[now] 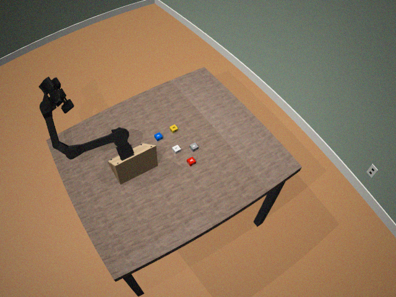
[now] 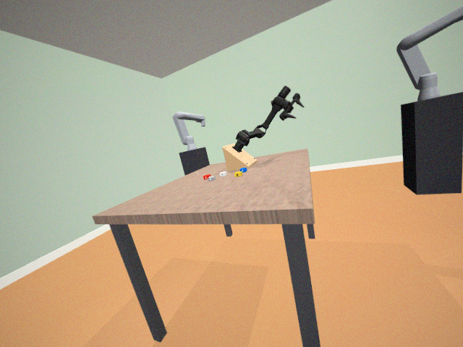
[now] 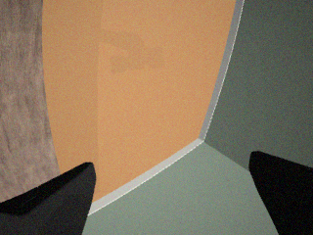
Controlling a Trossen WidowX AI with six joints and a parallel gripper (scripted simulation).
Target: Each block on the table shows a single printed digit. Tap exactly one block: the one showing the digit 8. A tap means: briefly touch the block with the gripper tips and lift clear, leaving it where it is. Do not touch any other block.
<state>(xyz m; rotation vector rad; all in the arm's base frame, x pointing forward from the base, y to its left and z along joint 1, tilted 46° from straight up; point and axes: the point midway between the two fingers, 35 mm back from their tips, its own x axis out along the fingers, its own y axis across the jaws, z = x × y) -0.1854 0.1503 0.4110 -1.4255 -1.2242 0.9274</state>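
My gripper tip is now 53 cm short of the grey block, 45 cm to the left of it and 26 cm above it. Also, from my gripper tip: blue block: 40 cm ahead, 31 cm to the right, 26 cm below; white block: 44 cm ahead, 42 cm to the right, 26 cm below; yellow block: 49 cm ahead, 30 cm to the right, 26 cm below.
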